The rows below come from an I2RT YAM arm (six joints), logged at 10 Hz.
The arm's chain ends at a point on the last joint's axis. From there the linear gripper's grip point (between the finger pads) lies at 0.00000 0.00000 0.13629 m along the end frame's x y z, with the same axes.
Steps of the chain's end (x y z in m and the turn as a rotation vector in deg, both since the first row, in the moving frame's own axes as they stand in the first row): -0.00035 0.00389 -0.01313 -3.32 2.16 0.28; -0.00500 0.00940 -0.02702 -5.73 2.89 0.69; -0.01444 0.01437 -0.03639 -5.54 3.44 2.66; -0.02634 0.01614 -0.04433 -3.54 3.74 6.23; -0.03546 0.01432 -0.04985 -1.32 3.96 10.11; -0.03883 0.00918 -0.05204 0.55 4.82 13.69; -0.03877 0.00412 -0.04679 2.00 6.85 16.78; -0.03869 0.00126 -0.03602 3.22 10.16 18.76; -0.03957 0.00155 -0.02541 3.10 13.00 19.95; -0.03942 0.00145 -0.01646 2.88 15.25 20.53
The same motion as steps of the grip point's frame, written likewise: 0.00476 0.01179 -0.01346 -3.32 2.16 0.28; 0.00178 0.02304 -0.02787 -5.73 2.89 0.69; -0.00658 0.02770 -0.03727 -5.54 3.44 2.66; -0.01793 0.02502 -0.04488 -3.54 3.74 6.23; -0.02637 0.01827 -0.05021 -1.32 3.96 10.11; -0.02733 0.00925 -0.05253 0.55 4.82 13.69; -0.02206 0.00181 -0.04784 2.00 6.85 16.78; -0.01385 -0.00231 -0.03835 3.22 10.16 18.76; -0.00828 -0.00030 -0.02906 3.10 13.00 19.95; -0.00315 0.00122 -0.02138 2.88 15.25 20.53
